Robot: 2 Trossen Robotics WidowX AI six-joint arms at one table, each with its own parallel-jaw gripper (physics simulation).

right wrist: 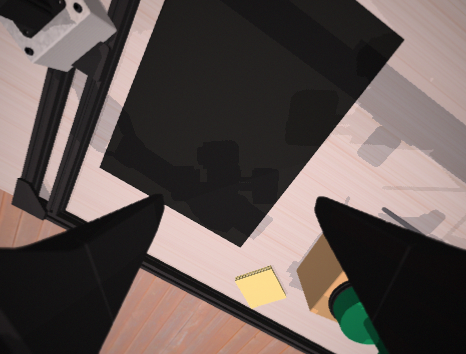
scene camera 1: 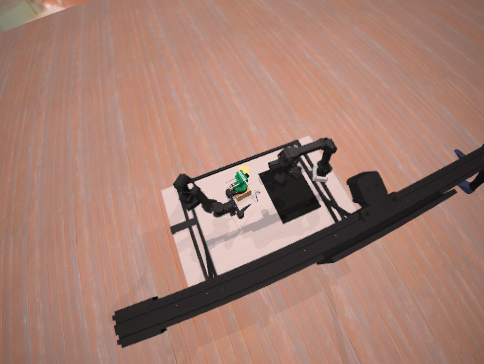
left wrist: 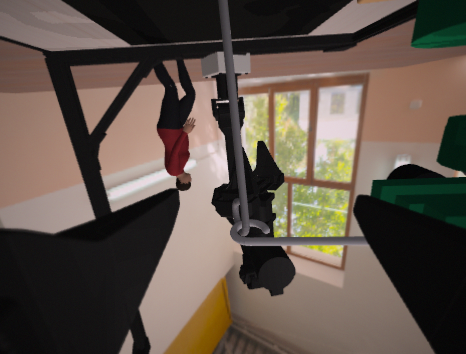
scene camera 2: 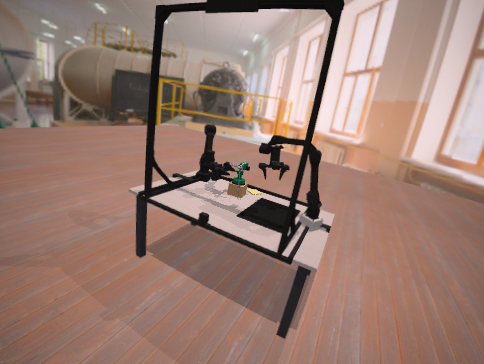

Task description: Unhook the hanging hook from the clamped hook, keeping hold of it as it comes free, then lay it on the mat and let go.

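Frame: origin at the left arm's base, x ahead, y left, z up, level; centimetres.
Seen in the pictures: left gripper, fingertip midpoint: [scene camera 1: 247, 197] [left wrist: 265, 199] [scene camera 2: 232, 172]; right gripper, fingertip midpoint: [right wrist: 240, 202] [scene camera 1: 285, 175] [left wrist: 251, 143] [scene camera 2: 272, 180]; left arm's base at its link origin: [scene camera 1: 188, 199] [scene camera 2: 203, 172]; right arm's base at its link origin: [scene camera 1: 321, 172] [scene camera 2: 312, 216].
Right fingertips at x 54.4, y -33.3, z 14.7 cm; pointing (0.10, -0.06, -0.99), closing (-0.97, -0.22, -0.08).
Offsets run from my right fingertips to a thing's top centre. "*": to the spot under its first point. Level surfaces: height alone.
In the left wrist view the clamped hook @(* dx -22.9, dy +8.1, dz +2.6 cm) [left wrist: 310, 241] is a thin grey rod running sideways from the green clamp @(* dx -22.7, dy +14.3, dz -1.0 cm) [left wrist: 425, 197] [scene camera 2: 242, 172] [right wrist: 354, 322]. The hanging hook @(dx -20.3, dy +2.2, dz +3.7 cm) [left wrist: 232, 100] is a long grey rod; its curled end is looped with the clamped hook's curl. My left gripper [scene camera 2: 233, 170] is open, with both hooks in view between or beyond its fingers, touching neither visibly. The black mat @(dz -20.2 cm) [scene camera 1: 301, 206] [scene camera 2: 265, 214] [right wrist: 225, 75] lies flat. My right gripper [right wrist: 240, 202] [scene camera 2: 273, 177] is open and empty, raised above the table near the mat.
The clamp stands on a wooden block @(dx -23.0, dy +16.8, dz -12.2 cm) [scene camera 1: 243, 195] [scene camera 2: 237, 190] [right wrist: 316, 275]. A yellow notepad @(dx -11.0, dy +27.3, dz -19.6 cm) [right wrist: 262, 289] [scene camera 2: 254, 192] lies beside the block. A black frame [scene camera 2: 151, 100] rises around the table, with dark rails along its edges.
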